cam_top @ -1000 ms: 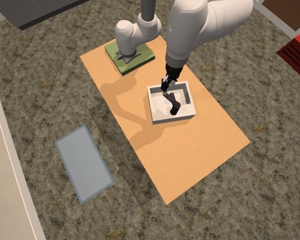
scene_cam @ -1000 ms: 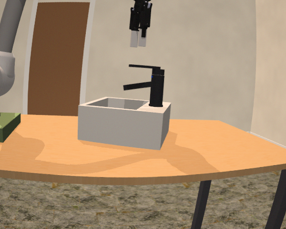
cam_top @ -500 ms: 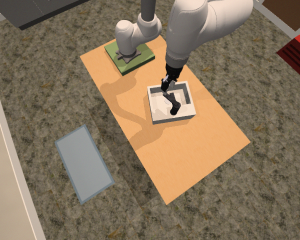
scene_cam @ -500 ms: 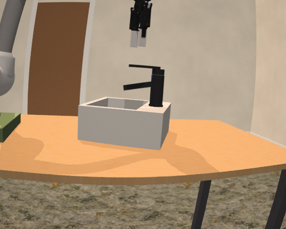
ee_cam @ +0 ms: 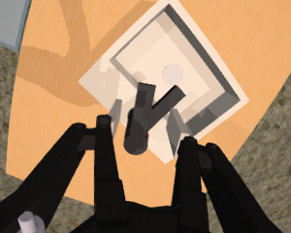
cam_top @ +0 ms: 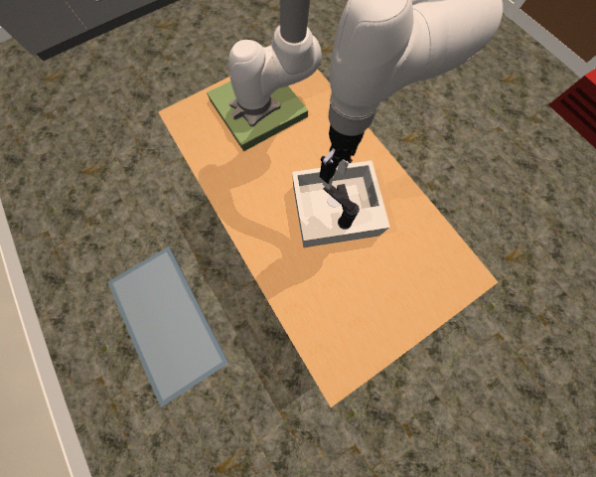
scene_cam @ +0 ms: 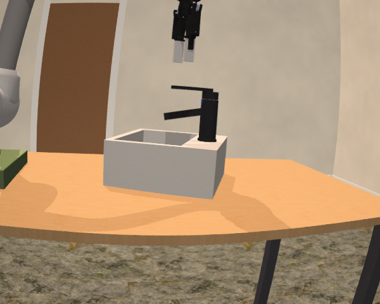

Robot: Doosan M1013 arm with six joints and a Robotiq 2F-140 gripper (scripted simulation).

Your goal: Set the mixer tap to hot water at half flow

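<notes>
Now: the lever 4 cm ahead of my hand and 10 cm below it. From my hand the other things lie so: black mixer tap (7 cm ahead, 1 cm to the left, 15 cm below); white basin (1 cm behind, 7 cm to the left, 33 cm below).
</notes>
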